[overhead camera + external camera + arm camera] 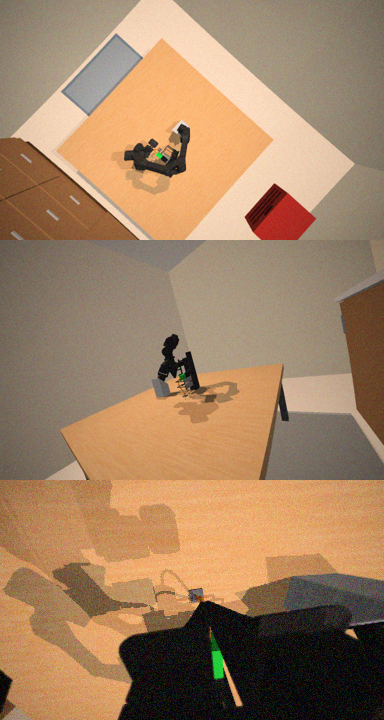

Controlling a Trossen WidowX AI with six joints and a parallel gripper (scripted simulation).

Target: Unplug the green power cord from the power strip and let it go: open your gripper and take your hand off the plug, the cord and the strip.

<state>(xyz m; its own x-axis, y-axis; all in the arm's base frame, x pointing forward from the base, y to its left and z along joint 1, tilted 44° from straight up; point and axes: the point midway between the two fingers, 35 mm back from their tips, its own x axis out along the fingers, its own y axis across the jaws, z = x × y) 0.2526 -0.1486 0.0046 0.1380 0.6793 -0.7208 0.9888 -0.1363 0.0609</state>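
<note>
Now: the green plug 100 mm to the left of my gripper tip and 10 mm below it.
</note>
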